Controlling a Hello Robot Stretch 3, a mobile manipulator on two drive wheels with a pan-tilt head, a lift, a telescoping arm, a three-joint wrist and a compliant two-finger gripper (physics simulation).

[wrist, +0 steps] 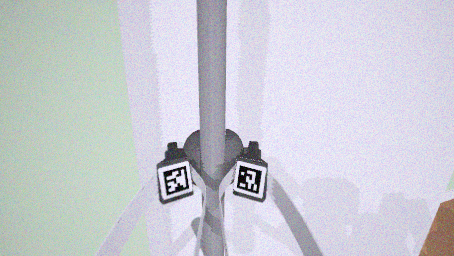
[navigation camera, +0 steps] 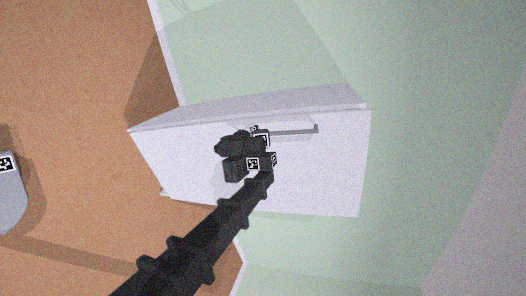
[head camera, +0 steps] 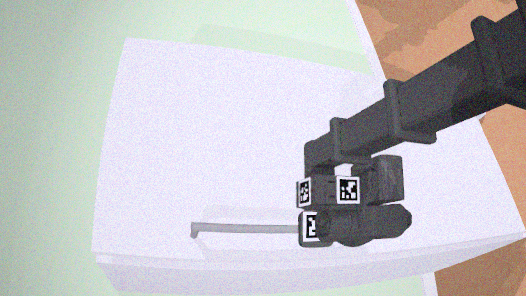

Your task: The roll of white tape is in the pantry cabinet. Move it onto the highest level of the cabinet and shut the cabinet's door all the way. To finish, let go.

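Frame: origin at the robot's base, x left, y ahead, z down, level; millimetres.
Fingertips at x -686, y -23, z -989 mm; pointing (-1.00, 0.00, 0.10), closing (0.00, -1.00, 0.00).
Offsets run from my fingertips to a thing's top centre. "spot": to the spot under its first point. Level surfaces: height alone.
The white cabinet {spot: dy +123, dx -212, dz +78 mm} (head camera: 300, 277) (navigation camera: 270, 101) has its door {spot: dy -215, dx -97, dz -203 mm} (head camera: 200, 125) (navigation camera: 320, 175) (wrist: 350, 90) almost closed, with a narrow gap along the handle-side edge. The grey bar handle {spot: dy +1, dx +40, dz -141 mm} (head camera: 245, 228) (navigation camera: 295, 132) (wrist: 212, 75) runs beside that edge. My gripper (wrist: 214, 147) is shut on the handle, with one fingertip on each side of the bar. In the head and navigation views the wrist hides most of the fingers. The white tape does not show in any view, and the inside of the cabinet is hidden by the door.
A pale green wall (head camera: 50, 150) (navigation camera: 410, 125) (wrist: 60, 125) stands around the cabinet. My dark arm (head camera: 430, 90) (navigation camera: 200, 240) reaches across the door. Orange-brown floor {dz +989 mm} (head camera: 415, 30) (navigation camera: 75, 75) lies on one side. A grey object with a marker (navigation camera: 12, 195) is at the navigation view's left edge.
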